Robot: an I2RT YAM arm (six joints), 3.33 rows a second.
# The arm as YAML. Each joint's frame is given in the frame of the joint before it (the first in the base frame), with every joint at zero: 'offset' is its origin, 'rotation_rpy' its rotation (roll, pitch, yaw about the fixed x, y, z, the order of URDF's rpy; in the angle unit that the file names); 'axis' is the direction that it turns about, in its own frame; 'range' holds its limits. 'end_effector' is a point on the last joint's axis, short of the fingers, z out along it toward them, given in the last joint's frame.
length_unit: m
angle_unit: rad
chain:
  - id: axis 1
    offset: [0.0, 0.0, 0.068]
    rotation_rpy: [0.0, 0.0, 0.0]
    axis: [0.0, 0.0, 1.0]
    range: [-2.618, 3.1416]
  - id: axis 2
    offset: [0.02, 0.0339, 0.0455]
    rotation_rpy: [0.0, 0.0, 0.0]
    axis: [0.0, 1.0, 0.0]
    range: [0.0, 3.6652]
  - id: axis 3
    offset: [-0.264, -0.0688, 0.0]
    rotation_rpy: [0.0, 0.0, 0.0]
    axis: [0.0, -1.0, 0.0]
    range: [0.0, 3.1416]
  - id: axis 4
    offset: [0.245, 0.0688, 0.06]
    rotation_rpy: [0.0, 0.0, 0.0]
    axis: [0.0, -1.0, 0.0]
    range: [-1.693, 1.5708]
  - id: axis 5
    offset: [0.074, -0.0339, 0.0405]
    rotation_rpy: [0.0, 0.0, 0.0]
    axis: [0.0, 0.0, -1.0]
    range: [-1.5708, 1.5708]
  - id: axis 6
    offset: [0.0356, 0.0, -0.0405]
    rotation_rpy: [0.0, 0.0, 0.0]
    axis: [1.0, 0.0, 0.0]
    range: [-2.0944, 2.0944]
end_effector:
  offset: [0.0, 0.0, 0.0]
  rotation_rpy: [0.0, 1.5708, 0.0]
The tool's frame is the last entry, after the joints.
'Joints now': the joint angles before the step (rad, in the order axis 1, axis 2, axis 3, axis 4, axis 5, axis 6). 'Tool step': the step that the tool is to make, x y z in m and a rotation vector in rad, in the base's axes. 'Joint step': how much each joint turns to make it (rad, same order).
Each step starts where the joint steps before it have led.
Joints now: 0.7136, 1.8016, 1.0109, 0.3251, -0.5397, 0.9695
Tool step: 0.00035, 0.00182, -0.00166, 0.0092, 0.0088, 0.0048
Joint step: 0.0023, 0.0094, 0.0016, 0.0134, -0.0079, 0.0120
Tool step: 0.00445, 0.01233, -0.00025, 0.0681, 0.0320, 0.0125
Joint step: 0.0137, 0.0456, 0.0302, 0.0782, -0.0289, 0.0782
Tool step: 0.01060, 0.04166, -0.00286, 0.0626, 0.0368, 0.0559
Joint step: 0.0528, 0.1351, 0.1515, 0.0433, -0.0284, 0.0782
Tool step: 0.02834, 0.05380, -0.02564, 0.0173, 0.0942, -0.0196
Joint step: 0.0382, 0.2413, 0.2705, -0.0192, 0.0286, 0.1134
